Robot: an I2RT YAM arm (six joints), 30 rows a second.
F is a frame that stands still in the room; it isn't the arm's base.
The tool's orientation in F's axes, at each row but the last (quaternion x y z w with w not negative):
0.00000 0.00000 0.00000 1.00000
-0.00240 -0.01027 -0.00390 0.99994
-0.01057 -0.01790 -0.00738 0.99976
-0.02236 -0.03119 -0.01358 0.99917
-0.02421 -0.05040 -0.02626 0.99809
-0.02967 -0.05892 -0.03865 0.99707
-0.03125 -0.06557 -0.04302 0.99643
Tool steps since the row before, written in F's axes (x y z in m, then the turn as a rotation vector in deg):
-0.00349 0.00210 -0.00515 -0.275 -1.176 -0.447
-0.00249 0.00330 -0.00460 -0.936 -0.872 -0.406
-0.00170 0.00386 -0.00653 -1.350 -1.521 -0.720
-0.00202 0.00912 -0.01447 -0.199 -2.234 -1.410
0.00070 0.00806 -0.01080 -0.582 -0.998 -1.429
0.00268 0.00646 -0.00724 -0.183 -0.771 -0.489
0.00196 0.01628 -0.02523 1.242 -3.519 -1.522
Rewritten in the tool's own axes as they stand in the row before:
-0.00349 0.00210 -0.00515 -0.275 -1.176 -0.447
-0.00261 0.00330 -0.00453 -0.937 -0.877 -0.391
-0.00199 0.00397 -0.00638 -1.353 -1.526 -0.704
-0.00316 0.00968 -0.01389 -0.230 -2.175 -1.495
-0.00081 0.00857 -0.01039 -0.674 -0.962 -1.413
0.00131 0.00704 -0.00707 -0.183 -0.755 -0.513
-0.00276 0.01779 -0.02411 1.311 -3.301 -1.904

